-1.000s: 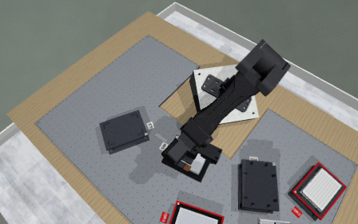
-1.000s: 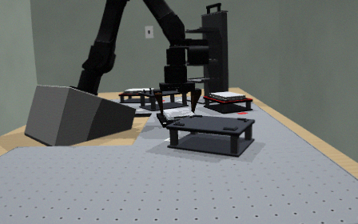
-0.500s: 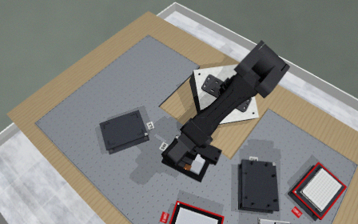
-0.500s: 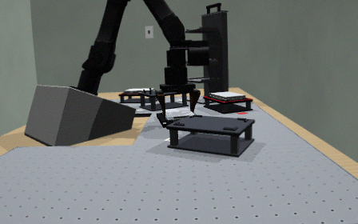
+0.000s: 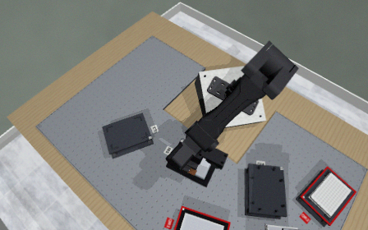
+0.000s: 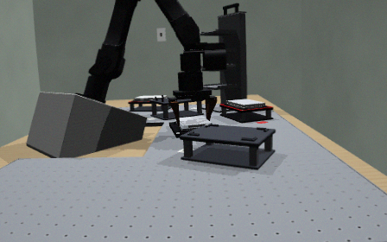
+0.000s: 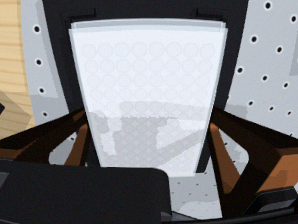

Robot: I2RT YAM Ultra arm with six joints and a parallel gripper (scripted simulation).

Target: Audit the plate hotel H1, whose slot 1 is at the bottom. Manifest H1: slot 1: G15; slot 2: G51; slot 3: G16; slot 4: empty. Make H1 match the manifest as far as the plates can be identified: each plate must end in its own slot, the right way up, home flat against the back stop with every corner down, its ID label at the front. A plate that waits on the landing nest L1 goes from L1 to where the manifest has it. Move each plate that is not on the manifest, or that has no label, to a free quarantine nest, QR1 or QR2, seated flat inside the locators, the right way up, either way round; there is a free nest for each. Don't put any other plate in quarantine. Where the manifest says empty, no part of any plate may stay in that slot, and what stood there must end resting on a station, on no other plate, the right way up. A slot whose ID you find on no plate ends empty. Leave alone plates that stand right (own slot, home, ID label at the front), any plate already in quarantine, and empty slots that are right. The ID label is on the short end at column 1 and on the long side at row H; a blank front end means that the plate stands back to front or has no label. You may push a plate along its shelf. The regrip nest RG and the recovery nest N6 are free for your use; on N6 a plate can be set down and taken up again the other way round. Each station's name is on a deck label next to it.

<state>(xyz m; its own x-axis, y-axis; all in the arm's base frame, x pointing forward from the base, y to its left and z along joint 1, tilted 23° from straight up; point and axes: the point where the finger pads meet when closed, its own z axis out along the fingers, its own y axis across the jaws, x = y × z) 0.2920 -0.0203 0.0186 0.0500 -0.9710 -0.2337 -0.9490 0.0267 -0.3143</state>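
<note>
My hand is 20 mm above the flat black pad. From my hand the other things lie so: red-bordered quarantine nest: 120 mm behind, 460 mm to the left, 10 mm above; N6 deck label: 110 mm to the right, 20 mm below; plate hotel H1: 220 mm ahead, 370 mm to the left, 170 mm above.
</note>
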